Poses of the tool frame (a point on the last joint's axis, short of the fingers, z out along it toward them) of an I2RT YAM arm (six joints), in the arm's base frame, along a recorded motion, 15 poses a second.
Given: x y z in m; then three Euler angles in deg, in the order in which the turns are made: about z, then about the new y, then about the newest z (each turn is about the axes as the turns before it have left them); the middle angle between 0 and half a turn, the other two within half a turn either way.
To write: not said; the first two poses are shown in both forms.
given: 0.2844 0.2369 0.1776 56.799 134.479 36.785
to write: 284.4 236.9 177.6 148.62 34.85 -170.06
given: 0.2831 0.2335 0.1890 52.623 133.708 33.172
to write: 283.1 233.5 189.0 150.21 37.23 -170.79
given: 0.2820 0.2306 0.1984 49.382 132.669 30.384
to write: 282.0 230.6 198.4 151.25 39.37 -171.48
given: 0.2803 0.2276 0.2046 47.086 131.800 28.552
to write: 280.3 227.6 204.6 151.87 40.91 -172.14
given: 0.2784 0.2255 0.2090 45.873 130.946 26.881
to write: 278.4 225.5 209.0 152.48 42.35 -171.85
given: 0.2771 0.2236 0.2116 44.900 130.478 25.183
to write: 277.1 223.6 211.6 153.50 43.50 -171.02
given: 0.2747 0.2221 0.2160 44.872 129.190 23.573
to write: 274.7 222.1 216.0 153.87 45.27 -169.75
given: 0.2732 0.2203 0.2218 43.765 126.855 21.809
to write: 273.2 220.3 221.8 153.64 47.98 -169.94
